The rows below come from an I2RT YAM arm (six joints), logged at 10 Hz.
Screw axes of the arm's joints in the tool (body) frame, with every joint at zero. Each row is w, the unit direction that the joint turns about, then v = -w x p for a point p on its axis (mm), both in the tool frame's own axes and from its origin. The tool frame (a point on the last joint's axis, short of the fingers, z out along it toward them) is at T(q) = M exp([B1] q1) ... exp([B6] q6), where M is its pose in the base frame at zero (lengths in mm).
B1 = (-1, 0, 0, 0, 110.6, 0)
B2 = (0, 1, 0, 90.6, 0, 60)
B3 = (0, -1, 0, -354.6, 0, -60)
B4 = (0, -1, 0, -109.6, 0, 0)
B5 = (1, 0, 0, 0, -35.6, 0)
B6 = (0, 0, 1, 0, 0, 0)
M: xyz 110.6 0 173.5 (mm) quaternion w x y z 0.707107 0 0.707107 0
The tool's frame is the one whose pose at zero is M.
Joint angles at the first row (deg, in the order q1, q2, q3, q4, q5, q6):
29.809 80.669 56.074 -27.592 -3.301 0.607
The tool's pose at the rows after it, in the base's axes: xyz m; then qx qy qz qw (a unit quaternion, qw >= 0):
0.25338 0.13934 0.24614 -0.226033 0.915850 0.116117 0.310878
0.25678 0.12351 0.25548 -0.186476 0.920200 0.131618 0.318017
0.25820 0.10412 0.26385 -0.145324 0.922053 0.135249 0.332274
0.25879 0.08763 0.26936 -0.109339 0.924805 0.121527 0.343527
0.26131 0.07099 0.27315 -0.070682 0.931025 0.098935 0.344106
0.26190 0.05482 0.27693 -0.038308 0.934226 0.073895 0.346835
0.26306 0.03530 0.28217 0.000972 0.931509 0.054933 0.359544
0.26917 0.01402 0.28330 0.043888 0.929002 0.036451 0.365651
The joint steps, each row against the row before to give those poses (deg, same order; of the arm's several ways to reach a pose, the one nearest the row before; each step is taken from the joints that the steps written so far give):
-1.463 -1.147 0.247 -0.597 -0.451 1.326
-3.380 -1.651 0.455 -0.800 -2.034 2.224
-3.856 -2.209 -0.258 -0.256 -0.889 1.579
-3.130 -1.555 -0.104 -0.619 1.090 0.929
-3.280 -0.432 0.754 -1.809 1.789 0.803
-3.125 -0.676 0.487 -1.477 1.940 0.115
-4.031 -0.883 0.253 0.010 1.123 0.367
-4.563 0.789 0.660 0.595 0.728 0.442

